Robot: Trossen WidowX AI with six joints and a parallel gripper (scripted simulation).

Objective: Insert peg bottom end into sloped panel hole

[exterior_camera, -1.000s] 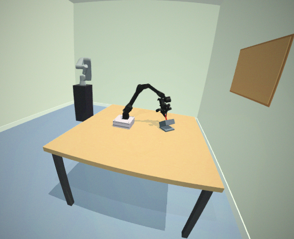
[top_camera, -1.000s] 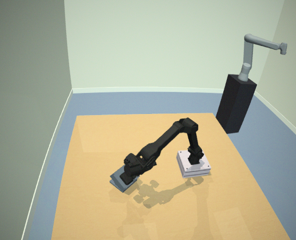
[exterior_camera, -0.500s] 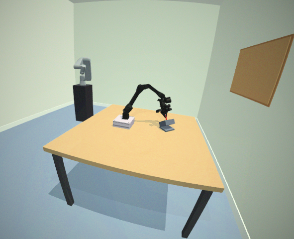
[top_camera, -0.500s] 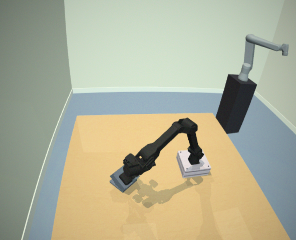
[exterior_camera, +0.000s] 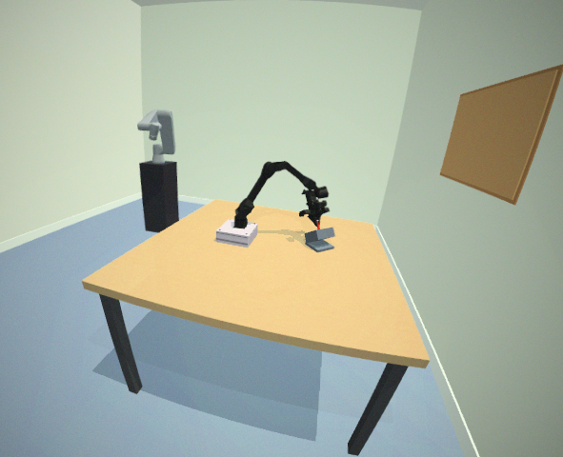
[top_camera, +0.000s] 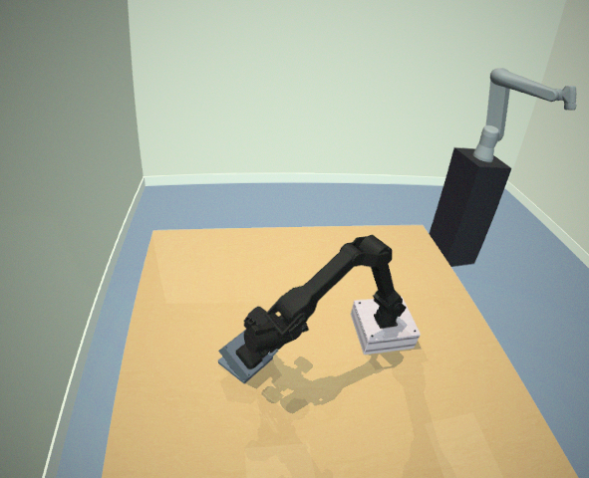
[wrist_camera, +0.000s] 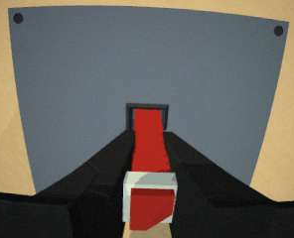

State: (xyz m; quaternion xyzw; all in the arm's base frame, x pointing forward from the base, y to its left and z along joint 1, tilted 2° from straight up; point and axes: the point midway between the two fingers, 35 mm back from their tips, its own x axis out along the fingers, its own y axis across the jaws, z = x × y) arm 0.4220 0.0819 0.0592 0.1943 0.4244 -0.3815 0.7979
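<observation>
Now: the grey sloped panel 4 cm below my gripper tip, 2 cm to the right of it and 2 cm ahead of it. Round my gripper tip: red peg: 1 cm to the left, 1 cm behind, 1 cm above.
</observation>
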